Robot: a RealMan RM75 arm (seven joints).
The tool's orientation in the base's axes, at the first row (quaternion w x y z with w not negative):
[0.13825 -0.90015 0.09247 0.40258]
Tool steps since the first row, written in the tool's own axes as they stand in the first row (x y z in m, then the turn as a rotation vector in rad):
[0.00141 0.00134 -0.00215 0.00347 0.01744 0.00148]
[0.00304 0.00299 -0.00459 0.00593 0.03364 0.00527]
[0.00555 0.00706 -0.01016 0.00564 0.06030 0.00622]
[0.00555 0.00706 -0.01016 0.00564 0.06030 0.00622]
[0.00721 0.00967 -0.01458 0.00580 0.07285 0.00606]
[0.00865 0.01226 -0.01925 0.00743 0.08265 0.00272]
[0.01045 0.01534 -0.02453 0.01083 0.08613 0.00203]
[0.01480 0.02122 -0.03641 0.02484 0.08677 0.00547]
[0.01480 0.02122 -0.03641 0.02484 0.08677 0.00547]
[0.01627 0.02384 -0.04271 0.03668 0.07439 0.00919]
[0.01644 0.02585 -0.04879 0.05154 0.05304 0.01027]
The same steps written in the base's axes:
[0.00206 -0.00204 0.00008 -0.00359 -0.01619 -0.00659]
[0.00438 -0.00448 0.00012 -0.00912 -0.03040 -0.01368]
[0.00880 -0.01026 0.00108 -0.01738 -0.05526 -0.01872]
[0.00880 -0.01026 0.00108 -0.01738 -0.05526 -0.01872]
[0.01226 -0.01425 0.00220 -0.02065 -0.06718 -0.02092]
[0.01575 -0.01828 0.00365 -0.01997 -0.07761 -0.02173]
[0.01977 -0.02300 0.00512 -0.01821 -0.08131 -0.02444]
[0.02931 -0.03264 0.00841 -0.01156 -0.08157 -0.03726]
[0.02931 -0.03264 0.00841 -0.01156 -0.08157 -0.03726]
[0.03396 -0.03723 0.01087 -0.00293 -0.06933 -0.04636]
[0.03776 -0.04110 0.01427 0.01204 -0.04963 -0.05447]

